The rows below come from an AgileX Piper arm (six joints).
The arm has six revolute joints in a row. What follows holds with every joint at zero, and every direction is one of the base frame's. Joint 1 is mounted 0.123 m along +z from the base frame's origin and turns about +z. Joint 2 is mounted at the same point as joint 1 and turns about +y. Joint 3 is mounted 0.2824 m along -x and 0.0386 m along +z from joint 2 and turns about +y. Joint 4 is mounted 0.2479 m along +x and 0.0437 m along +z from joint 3 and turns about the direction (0.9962, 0, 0.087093). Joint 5 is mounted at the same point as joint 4 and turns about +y. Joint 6 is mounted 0.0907 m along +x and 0.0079 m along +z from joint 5 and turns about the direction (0.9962, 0, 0.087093). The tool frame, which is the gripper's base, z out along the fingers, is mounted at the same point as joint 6; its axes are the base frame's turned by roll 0, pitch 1.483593 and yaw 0 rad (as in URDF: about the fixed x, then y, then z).
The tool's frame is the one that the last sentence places.
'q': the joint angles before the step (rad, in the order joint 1, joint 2, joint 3, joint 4, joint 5, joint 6). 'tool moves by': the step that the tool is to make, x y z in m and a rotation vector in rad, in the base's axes. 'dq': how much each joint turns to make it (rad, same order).
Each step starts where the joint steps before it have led.
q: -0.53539, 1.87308, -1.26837, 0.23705, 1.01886, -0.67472
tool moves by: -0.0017, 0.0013, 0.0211, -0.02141, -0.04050, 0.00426
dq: 0.00007, -0.04801, -0.01779, -0.00002, 0.02060, 0.00010
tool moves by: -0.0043, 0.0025, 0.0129, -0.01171, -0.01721, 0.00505
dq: 0.00008, -0.03735, -0.00011, -0.00328, 0.01715, 0.00003
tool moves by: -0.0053, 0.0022, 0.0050, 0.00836, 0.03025, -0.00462
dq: -0.00012, -0.01620, 0.00009, -0.01524, 0.04355, 0.01998
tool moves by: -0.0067, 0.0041, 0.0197, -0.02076, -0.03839, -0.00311
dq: -0.00005, -0.05851, -0.00030, -0.00002, 0.01436, 0.00612
